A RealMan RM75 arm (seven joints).
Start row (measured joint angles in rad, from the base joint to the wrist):
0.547, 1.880, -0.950, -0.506, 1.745, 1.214, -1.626
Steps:
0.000, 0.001, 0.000, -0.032, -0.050, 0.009, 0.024
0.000, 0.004, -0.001, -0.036, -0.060, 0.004, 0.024
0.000, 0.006, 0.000, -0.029, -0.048, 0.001, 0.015
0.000, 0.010, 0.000, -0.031, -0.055, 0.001, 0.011
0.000, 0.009, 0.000, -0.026, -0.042, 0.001, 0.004
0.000, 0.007, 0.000, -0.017, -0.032, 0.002, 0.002
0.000, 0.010, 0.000, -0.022, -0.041, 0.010, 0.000
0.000, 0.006, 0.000, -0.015, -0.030, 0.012, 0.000
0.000, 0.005, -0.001, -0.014, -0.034, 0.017, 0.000
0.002, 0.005, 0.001, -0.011, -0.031, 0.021, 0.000
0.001, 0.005, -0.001, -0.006, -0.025, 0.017, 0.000
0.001, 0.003, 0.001, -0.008, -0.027, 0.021, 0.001
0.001, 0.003, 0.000, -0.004, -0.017, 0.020, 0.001
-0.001, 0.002, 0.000, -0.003, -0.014, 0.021, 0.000
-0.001, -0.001, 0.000, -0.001, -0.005, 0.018, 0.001
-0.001, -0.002, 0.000, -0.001, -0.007, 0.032, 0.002
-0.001, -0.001, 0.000, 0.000, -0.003, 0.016, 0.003
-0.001, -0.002, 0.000, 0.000, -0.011, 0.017, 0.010
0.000, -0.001, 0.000, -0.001, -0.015, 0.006, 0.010
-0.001, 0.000, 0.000, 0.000, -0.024, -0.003, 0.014
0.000, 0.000, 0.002, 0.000, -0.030, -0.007, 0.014
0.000, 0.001, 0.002, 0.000, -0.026, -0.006, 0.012
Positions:
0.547, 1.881, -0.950, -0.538, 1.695, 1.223, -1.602
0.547, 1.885, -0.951, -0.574, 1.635, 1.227, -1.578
0.547, 1.891, -0.951, -0.603, 1.587, 1.228, -1.563
0.547, 1.901, -0.951, -0.634, 1.532, 1.229, -1.552
0.547, 1.910, -0.951, -0.660, 1.490, 1.230, -1.548
0.547, 1.917, -0.951, -0.677, 1.458, 1.232, -1.546
0.547, 1.927, -0.951, -0.699, 1.417, 1.242, -1.546
0.547, 1.933, -0.951, -0.714, 1.387, 1.254, -1.546
0.547, 1.938, -0.952, -0.728, 1.353, 1.271, -1.546
0.549, 1.943, -0.951, -0.739, 1.322, 1.292, -1.546
0.550, 1.948, -0.952, -0.745, 1.297, 1.309, -1.546
0.551, 1.951, -0.951, -0.753, 1.270, 1.330, -1.545
0.552, 1.954, -0.951, -0.757, 1.253, 1.350, -1.544
0.551, 1.956, -0.951, -0.760, 1.239, 1.371, -1.544
0.550, 1.955, -0.951, -0.761, 1.234, 1.389, -1.543
0.549, 1.953, -0.951, -0.762, 1.227, 1.421, -1.541
0.548, 1.952, -0.951, -0.762, 1.224, 1.437, -1.538
0.547, 1.950, -0.951, -0.762, 1.213, 1.454, -1.528
0.547, 1.949, -0.951, -0.763, 1.198, 1.460, -1.518
0.546, 1.949, -0.951, -0.763, 1.174, 1.457, -1.504
0.546, 1.949, -0.949, -0.763, 1.144, 1.450, -1.490
0.546, 1.950, -0.947, -0.763, 1.118, 1.444, -1.478

